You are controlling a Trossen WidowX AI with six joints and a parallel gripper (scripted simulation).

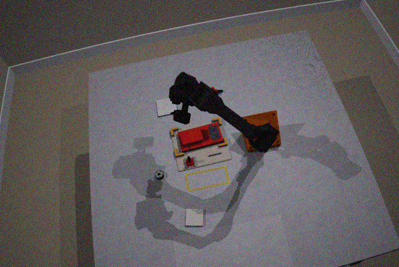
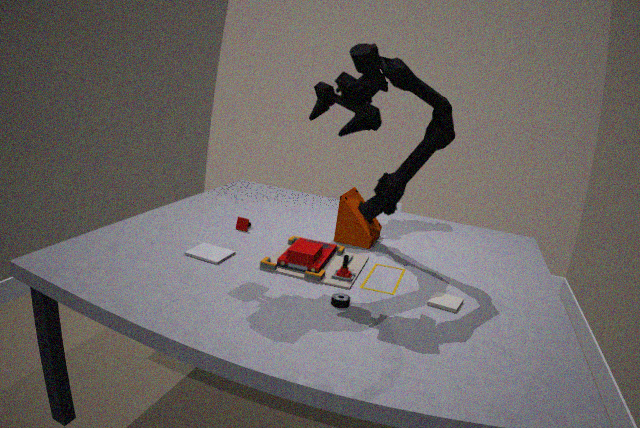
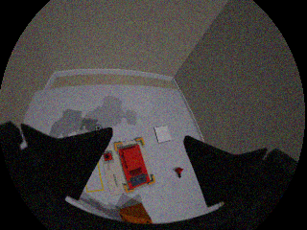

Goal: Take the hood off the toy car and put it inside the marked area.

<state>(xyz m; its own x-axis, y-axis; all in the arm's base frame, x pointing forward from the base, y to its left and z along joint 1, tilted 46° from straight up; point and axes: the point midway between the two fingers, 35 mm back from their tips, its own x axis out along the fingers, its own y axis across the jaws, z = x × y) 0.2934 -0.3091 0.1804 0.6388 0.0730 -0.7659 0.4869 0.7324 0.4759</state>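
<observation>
Right now my gripper tip is 320 mm above the hood, 40 mm past it and 10 mm to the left of it. Also, from my gripper tip: wheel 350 mm below, 160 mm ahead, 110 mm to the left.
</observation>
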